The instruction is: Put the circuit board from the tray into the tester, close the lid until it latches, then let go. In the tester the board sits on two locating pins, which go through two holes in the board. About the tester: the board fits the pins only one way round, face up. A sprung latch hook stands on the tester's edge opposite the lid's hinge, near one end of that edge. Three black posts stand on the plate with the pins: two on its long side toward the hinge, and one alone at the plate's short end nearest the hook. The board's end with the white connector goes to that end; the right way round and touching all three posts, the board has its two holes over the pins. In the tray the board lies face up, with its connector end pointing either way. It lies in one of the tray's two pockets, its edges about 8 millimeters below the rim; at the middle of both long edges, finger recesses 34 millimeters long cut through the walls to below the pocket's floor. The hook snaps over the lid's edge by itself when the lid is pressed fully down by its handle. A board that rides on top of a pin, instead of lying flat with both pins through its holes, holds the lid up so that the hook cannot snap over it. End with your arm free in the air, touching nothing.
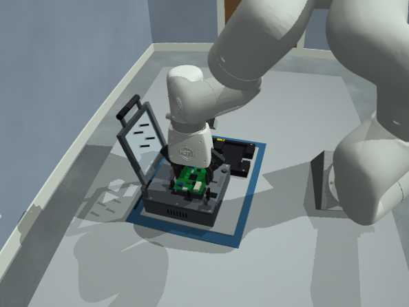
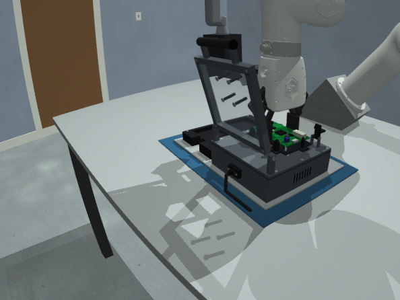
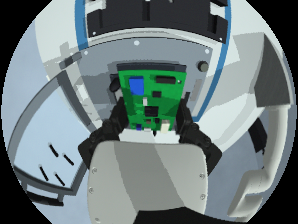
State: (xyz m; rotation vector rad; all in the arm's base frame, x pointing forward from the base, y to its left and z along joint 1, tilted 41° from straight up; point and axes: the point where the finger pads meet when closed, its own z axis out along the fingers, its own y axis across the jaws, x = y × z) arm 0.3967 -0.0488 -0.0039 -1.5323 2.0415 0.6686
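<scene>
My hand is right at the green circuit board. From my hand the other things lie so: pin plate: 1 cm below, 1 cm ahead; lid: 12 cm ahead, 10 cm above, 3 cm to the right; latch hook: 7 cm to the left, 4 cm behind.
</scene>
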